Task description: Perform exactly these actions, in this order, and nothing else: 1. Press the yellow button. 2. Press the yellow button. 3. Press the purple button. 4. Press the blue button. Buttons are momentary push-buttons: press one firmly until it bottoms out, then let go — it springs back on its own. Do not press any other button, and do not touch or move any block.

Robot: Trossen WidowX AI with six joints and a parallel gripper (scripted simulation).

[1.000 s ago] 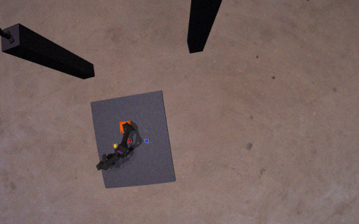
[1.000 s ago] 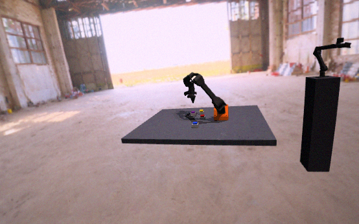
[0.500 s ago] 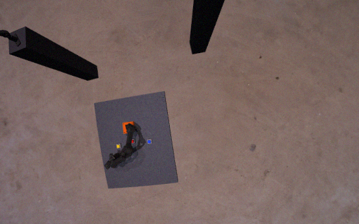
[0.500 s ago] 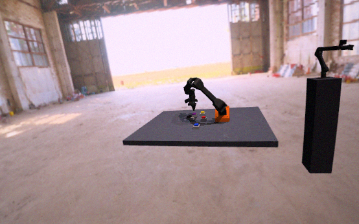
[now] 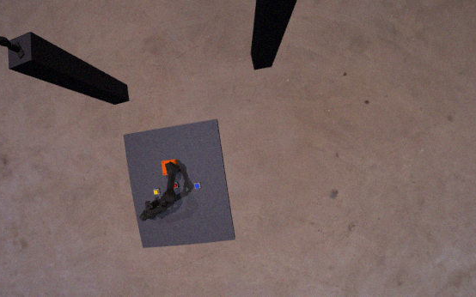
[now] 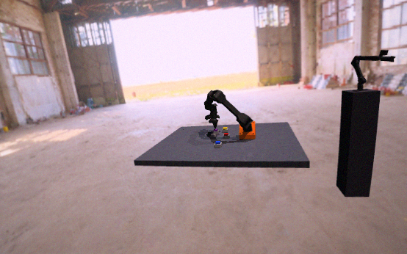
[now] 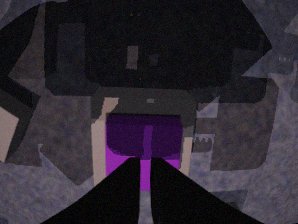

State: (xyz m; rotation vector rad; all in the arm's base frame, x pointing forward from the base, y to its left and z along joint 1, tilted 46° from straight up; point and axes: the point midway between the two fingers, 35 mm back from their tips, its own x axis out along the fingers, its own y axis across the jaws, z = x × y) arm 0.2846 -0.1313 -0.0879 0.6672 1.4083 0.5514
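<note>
My gripper tip is 20 mm above the purple button. Round my gripper tip: red button 140 mm to the left, 110 mm behind, 20 mm below; then blue button 340 mm to the left, 70 mm behind, 20 mm below; then yellow button 80 mm behind, 40 mm to the right, 20 mm below.
</note>
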